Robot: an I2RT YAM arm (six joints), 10 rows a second.
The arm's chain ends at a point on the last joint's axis. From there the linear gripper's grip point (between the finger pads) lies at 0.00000 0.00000 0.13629 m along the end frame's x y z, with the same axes.
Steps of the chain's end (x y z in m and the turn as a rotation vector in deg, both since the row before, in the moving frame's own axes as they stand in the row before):
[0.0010 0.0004 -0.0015 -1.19 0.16 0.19]
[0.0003 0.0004 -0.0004 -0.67 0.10 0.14]
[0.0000 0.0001 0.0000 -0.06 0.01 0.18]
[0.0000 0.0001 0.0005 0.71 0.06 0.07]
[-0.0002 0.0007 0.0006 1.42 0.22 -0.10]
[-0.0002 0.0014 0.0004 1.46 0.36 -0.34]
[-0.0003 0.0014 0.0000 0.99 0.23 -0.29]
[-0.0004 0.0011 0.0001 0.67 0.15 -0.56]
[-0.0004 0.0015 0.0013 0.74 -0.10 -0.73]
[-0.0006 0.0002 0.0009 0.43 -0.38 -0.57]
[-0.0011 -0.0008 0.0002 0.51 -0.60 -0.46]
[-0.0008 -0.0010 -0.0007 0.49 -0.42 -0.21]
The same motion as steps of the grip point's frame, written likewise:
[0.0014 0.0032 -0.0015 -1.19 0.16 0.19]
[0.0005 0.0020 -0.0004 -0.67 0.10 0.14]
[0.0000 0.0002 0.0000 -0.06 0.01 0.18]
[0.0001 -0.0016 0.0005 0.71 0.06 0.07]
[0.0003 -0.0027 0.0006 1.42 0.22 -0.10]
[0.0006 -0.0021 0.0004 1.46 0.36 -0.34]
[0.0002 -0.0010 0.0000 0.99 0.23 -0.29]
[-0.0001 -0.0005 0.0001 0.67 0.15 -0.56]
[-0.0006 -0.0003 0.0013 0.74 -0.10 -0.73]
[-0.0015 -0.0008 0.0009 0.43 -0.38 -0.57]
[-0.0025 -0.0020 0.0002 0.51 -0.60 -0.46]
[-0.0018 -0.0022 -0.0007 0.49 -0.42 -0.21]

